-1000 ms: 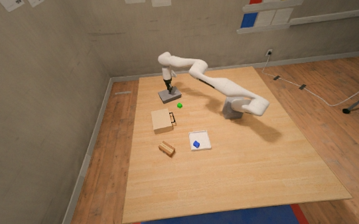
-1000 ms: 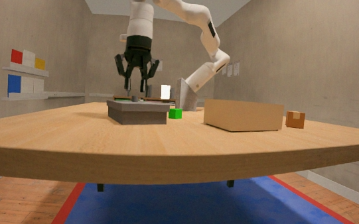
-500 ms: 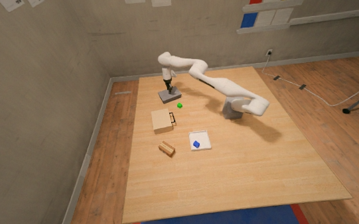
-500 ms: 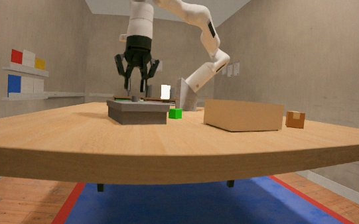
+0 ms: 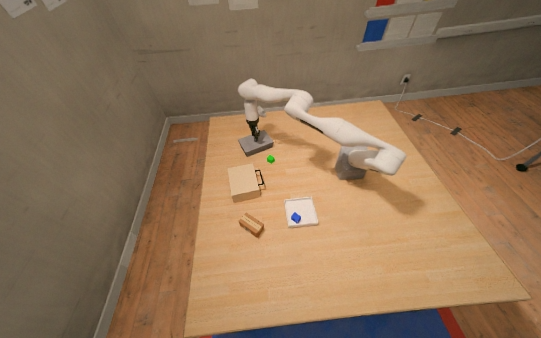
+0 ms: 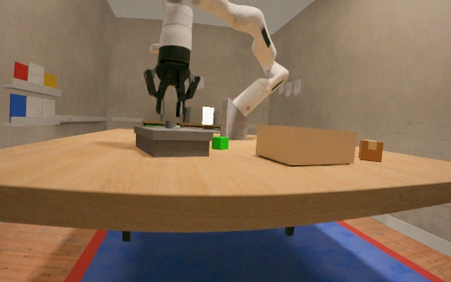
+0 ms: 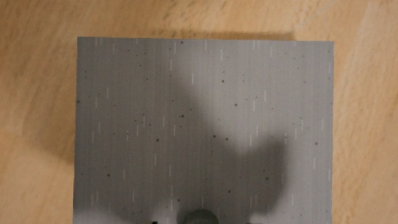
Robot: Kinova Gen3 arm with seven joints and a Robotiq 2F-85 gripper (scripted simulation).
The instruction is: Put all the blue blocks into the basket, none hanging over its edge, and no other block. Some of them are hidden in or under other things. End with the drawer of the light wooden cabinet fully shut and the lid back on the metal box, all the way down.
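The grey lid lies 50 mm below my hand. From my hand the other things lie so: metal box (70 mm below); then green block (70 mm behind, 150 mm to the left, 80 mm below); then drawer (90 mm ahead, 300 mm to the left, 60 mm below).
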